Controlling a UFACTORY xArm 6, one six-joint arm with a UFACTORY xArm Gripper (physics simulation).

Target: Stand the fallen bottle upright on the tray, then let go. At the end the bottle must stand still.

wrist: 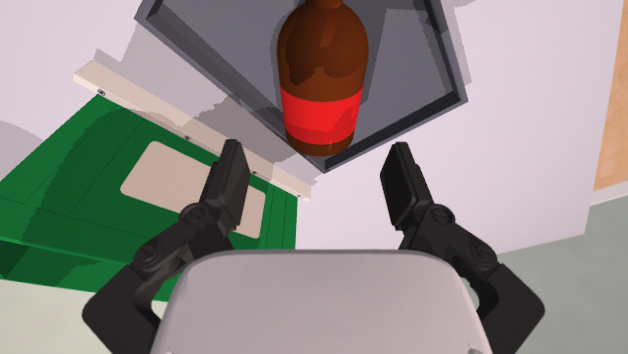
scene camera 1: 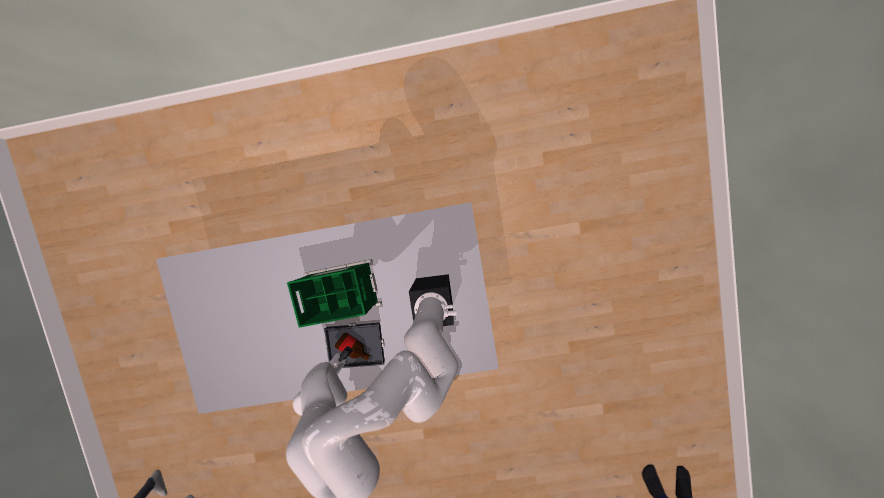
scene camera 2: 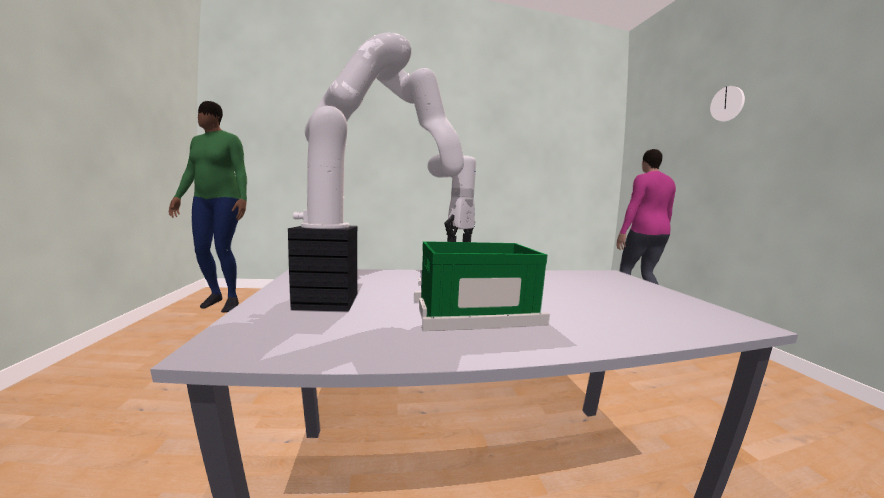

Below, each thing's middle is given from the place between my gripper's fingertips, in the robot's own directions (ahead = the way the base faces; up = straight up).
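There's a dark grey tray (scene camera 1: 369, 335) 12 cm below my gripper and 1 cm to the left of it. The green crate (scene camera 2: 458, 278) is 26 cm to the right of my gripper, 3 cm ahead of it and 5 cm below it. And that gripper of mine is 10 cm above the brown bottle (wrist: 322, 59).
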